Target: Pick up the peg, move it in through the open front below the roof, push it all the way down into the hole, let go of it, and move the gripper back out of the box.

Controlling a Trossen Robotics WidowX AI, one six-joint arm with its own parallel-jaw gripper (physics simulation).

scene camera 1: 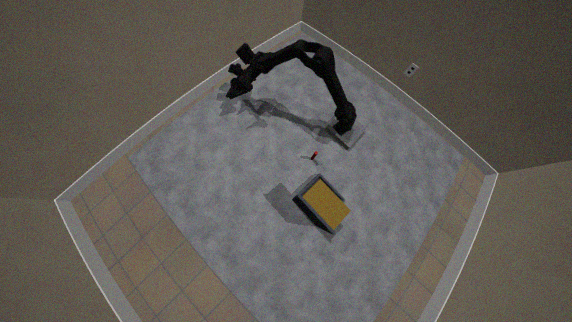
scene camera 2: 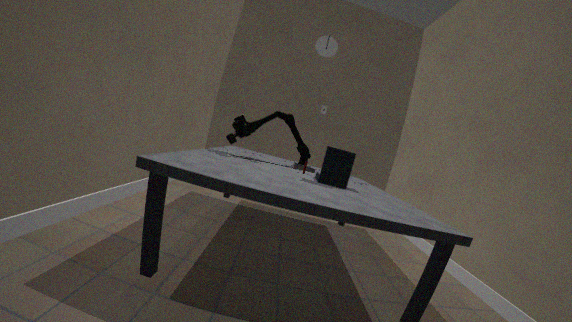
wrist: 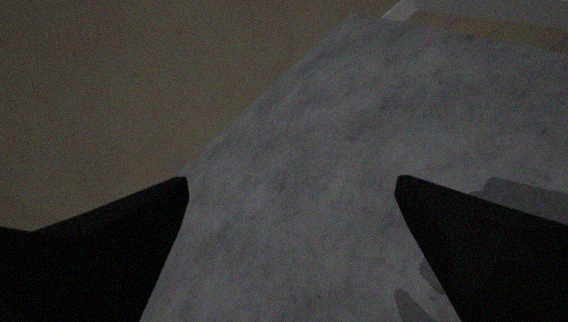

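Note:
A small red peg stands upright on the table between the arm's base and the box. The box has dark walls and a yellow roof. Its open front and the hole cannot be made out in these views. My gripper is open and empty, high above the far left part of the table, well away from the peg and the box. The peg and the box do not show in the wrist view.
The mottled grey table carries the arm's base, close behind the peg. The table's edge runs diagonally below the gripper in the wrist view. The arm casts shadows on the table.

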